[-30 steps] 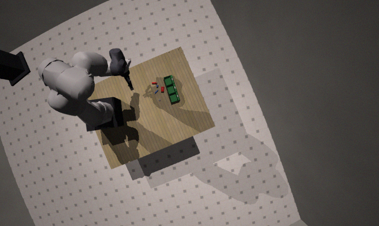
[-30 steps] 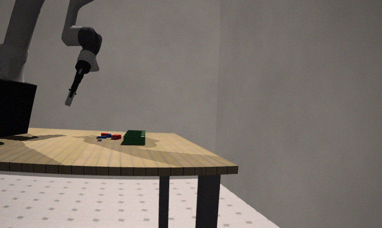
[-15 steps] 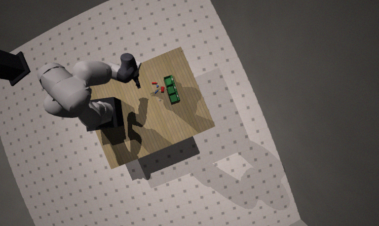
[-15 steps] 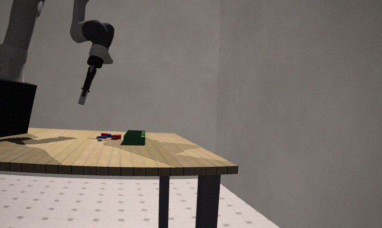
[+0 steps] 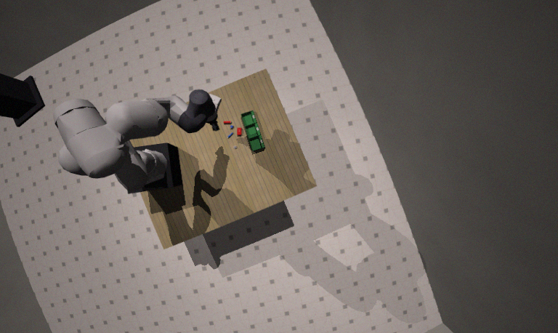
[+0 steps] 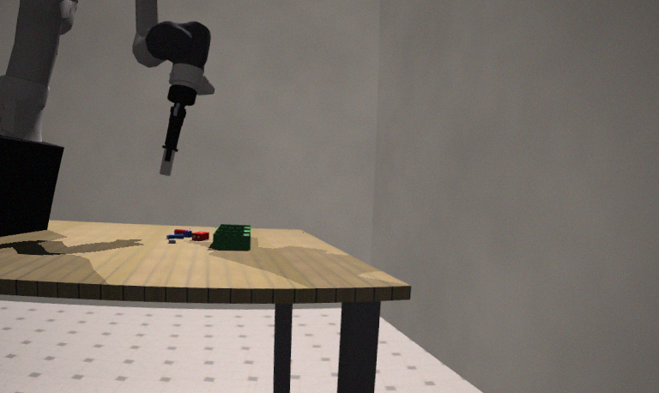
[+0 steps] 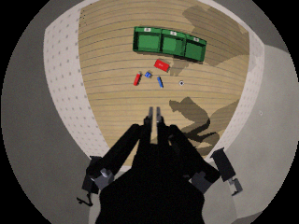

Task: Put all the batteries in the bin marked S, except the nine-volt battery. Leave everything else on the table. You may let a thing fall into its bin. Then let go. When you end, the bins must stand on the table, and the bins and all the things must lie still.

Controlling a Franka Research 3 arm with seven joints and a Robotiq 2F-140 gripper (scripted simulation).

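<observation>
The green bin row lies 18 cm below my hand, 16 cm ahead of it and 10 cm to the right of it. Also, from my hand: grey button cell: 19 cm below, 12 cm to the right, 1 cm ahead; red block-shaped battery: 18 cm below, 8 cm ahead, 6 cm to the right; blue battery: 19 cm below, 4 cm to the right, 2 cm ahead.
</observation>
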